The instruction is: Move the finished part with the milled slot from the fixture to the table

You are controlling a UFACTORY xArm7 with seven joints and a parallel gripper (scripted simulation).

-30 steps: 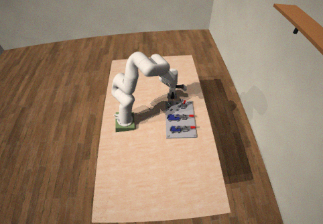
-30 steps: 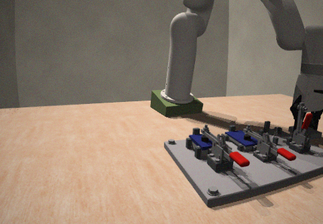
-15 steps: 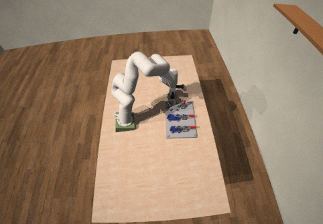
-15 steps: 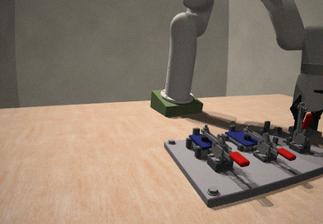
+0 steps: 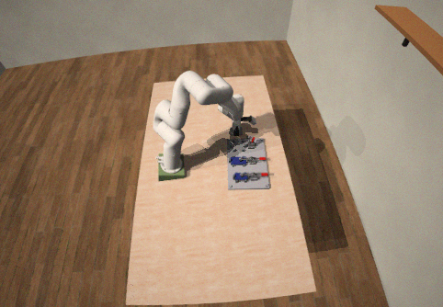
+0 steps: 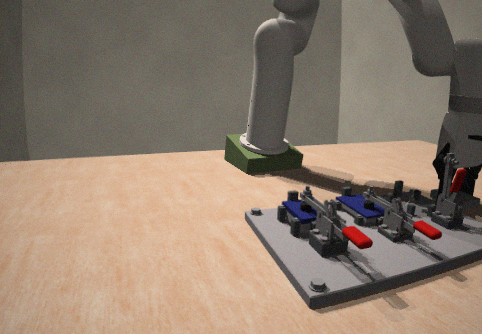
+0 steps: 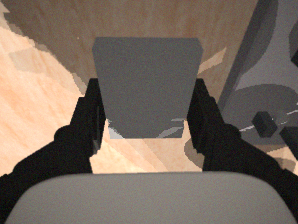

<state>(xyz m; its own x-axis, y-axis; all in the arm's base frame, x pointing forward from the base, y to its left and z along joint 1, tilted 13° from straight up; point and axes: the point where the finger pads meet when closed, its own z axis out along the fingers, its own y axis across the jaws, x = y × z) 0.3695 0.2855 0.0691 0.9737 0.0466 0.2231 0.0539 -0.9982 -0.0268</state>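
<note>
My gripper is now 10 mm past the grey finished part and 10 mm above it. Also, from my hand: blue blank (230 mm to the right, 20 mm ahead); grey fixture plate (230 mm to the right, 70 mm ahead, 20 mm below).
</note>
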